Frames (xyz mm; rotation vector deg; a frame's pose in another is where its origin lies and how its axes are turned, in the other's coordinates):
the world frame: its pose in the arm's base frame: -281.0 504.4 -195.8 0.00 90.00 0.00
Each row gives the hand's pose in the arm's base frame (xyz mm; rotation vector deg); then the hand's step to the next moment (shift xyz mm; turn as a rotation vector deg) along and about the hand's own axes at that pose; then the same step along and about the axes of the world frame.
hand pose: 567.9 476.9 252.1 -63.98 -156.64 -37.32
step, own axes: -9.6 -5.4 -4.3 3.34 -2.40 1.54
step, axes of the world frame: 0.5 -11.4 3.0 1.33 1.28 -3.99
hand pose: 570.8 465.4 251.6 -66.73 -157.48 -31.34
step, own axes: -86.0 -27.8 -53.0 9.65 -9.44 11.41
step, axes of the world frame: -21.2 -95.2 38.3 11.03 4.63 -13.01
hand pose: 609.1 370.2 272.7 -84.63 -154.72 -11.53
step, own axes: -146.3 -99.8 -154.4 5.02 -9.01 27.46
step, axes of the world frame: -127.7 -197.1 -6.9 27.40 3.27 -9.95
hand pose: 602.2 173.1 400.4 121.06 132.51 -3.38
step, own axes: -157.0 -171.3 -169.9 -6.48 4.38 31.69
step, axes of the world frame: -178.5 -166.0 -153.1 31.56 -7.12 4.34
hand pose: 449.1 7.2 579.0 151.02 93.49 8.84
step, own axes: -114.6 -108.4 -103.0 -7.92 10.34 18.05
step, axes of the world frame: -85.9 -56.2 -158.0 17.59 -11.34 7.59
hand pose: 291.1 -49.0 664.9 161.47 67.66 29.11
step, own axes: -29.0 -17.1 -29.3 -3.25 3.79 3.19
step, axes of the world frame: -16.7 -10.7 -40.0 3.30 -4.69 1.47
